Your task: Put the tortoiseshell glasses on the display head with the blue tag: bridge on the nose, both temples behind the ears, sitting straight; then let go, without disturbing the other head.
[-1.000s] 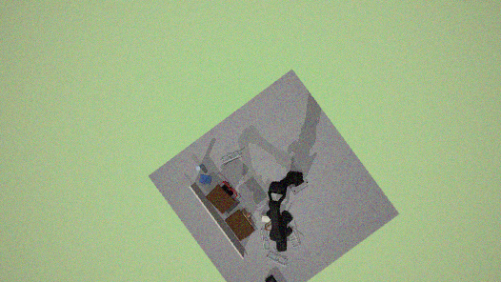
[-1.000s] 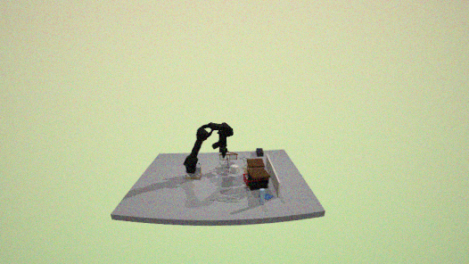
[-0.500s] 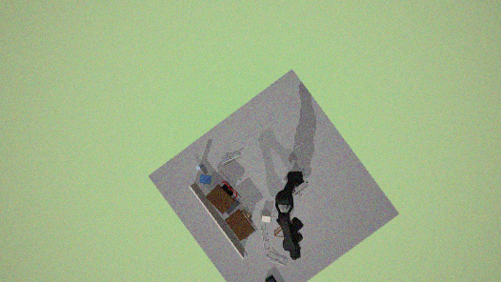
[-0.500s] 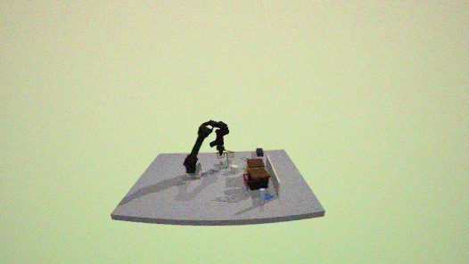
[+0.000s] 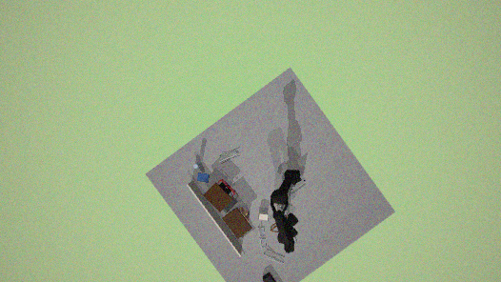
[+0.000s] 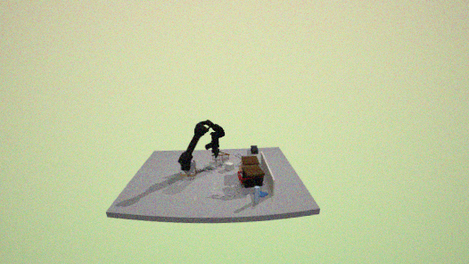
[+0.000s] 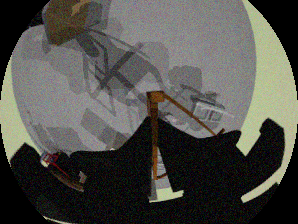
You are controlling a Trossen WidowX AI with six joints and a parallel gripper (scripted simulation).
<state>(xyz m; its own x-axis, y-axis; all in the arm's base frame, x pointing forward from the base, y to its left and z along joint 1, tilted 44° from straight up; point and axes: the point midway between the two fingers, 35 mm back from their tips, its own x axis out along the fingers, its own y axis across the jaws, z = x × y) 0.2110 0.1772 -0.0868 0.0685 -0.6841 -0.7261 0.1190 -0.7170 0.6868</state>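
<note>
My gripper tip is now 11 cm short of the white block, 7 cm to the left of it and 5 cm above it. From my gripper tip the other things lie so: black box: 32 cm ahead, 40 cm to the left, 6 cm below; white panel: 40 cm ahead, 24 cm to the right, 2 cm below; display head: 25 cm ahead, 15 cm to the right, 2 cm below.
</note>
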